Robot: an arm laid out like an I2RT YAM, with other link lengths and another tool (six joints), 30 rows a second.
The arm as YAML. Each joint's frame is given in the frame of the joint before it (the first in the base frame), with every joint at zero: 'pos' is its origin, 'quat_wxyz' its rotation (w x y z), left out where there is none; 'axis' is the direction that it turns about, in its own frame. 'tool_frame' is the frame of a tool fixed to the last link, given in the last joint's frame.
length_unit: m
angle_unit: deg
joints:
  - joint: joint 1
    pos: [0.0, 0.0, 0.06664]
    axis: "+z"
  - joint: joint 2
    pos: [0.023, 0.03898, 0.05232]
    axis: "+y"
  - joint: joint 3
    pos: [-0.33, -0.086, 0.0]
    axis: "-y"
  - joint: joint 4
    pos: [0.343, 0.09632, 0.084]
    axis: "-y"
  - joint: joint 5
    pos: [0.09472, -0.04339, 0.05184]
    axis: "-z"
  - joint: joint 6
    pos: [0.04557, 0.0, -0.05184]
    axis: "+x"
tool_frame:
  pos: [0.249, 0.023, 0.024]
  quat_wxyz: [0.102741, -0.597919, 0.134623, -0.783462]
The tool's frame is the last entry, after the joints.
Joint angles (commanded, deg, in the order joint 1, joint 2, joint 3, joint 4, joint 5, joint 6), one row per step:
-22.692 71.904 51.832 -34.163 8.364 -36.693
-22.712 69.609 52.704 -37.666 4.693 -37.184
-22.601 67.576 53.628 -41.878 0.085 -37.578
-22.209 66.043 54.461 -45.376 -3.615 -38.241
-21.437 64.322 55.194 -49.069 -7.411 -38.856
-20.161 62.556 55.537 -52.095 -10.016 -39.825
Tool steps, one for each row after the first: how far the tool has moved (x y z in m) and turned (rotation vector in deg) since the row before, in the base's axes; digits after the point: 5 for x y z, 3 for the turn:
-0.00463 0.02238 0.01352 2.643 -0.681 2.514
-0.00754 0.02996 0.01020 3.774 -0.198 3.064
-0.00712 0.02693 0.00883 2.933 -0.007 2.992
-0.00939 0.03099 0.00963 3.109 0.026 3.324
-0.01040 0.02814 0.00788 1.888 0.107 3.449

